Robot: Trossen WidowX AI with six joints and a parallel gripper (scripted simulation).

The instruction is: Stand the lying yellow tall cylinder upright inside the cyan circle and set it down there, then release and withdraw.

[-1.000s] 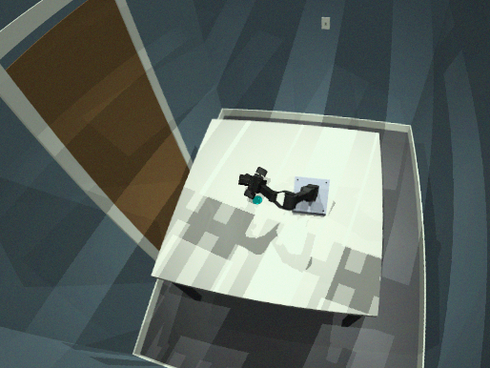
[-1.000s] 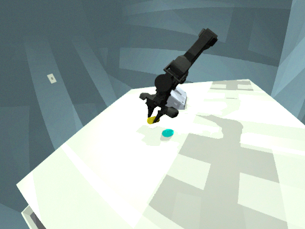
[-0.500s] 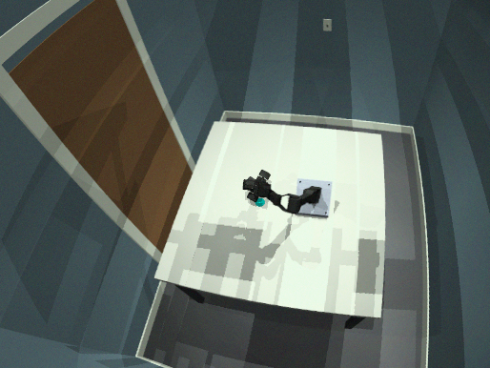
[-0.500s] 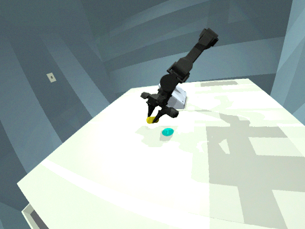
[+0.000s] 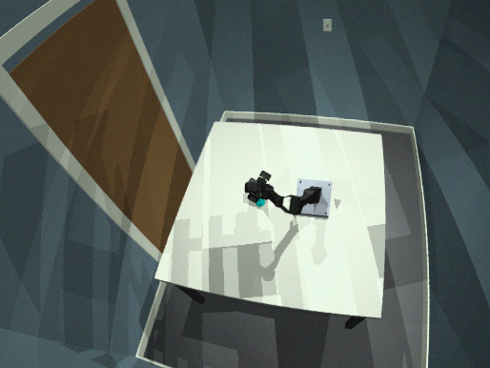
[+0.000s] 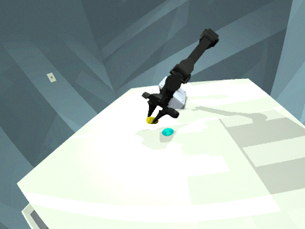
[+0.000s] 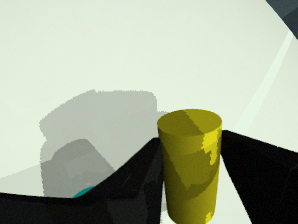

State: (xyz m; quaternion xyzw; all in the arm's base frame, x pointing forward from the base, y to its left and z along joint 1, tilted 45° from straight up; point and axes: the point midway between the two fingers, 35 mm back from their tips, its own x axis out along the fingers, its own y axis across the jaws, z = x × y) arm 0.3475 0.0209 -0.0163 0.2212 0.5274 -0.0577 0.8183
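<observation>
The cyan circle is 30 mm behind my gripper tip, 60 mm to the left of it and 90 mm below it. The rest, counted from my gripper tip: yellow cylinder (20 mm behind, 10 mm below).
</observation>
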